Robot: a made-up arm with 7 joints. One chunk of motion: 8 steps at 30 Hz.
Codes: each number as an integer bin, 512 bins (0 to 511) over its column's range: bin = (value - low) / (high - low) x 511, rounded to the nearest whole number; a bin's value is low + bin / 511 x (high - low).
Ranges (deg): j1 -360..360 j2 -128.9..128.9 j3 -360..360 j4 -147.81..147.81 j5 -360..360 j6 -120.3..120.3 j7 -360..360
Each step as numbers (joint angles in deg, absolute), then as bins.
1 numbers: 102.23 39.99 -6.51 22.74 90.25 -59.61 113.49
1 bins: 328 335 251 295 320 129 336
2 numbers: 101.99 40.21 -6.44 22.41 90.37 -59.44 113.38
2 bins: 328 335 251 294 320 129 336
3 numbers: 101.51 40.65 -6.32 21.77 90.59 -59.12 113.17
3 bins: 328 336 251 293 320 130 336
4 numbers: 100.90 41.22 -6.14 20.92 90.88 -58.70 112.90
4 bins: 327 337 251 292 320 131 336
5 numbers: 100.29 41.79 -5.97 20.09 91.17 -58.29 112.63
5 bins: 327 338 251 290 320 132 335
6 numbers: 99.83 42.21 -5.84 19.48 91.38 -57.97 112.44
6 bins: 326 339 251 289 320 132 335
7 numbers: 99.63 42.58 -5.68 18.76 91.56 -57.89 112.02
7 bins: 326 340 251 288 320 133 335
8 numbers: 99.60 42.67 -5.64 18.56 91.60 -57.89 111.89
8 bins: 326 340 251 288 321 133 335
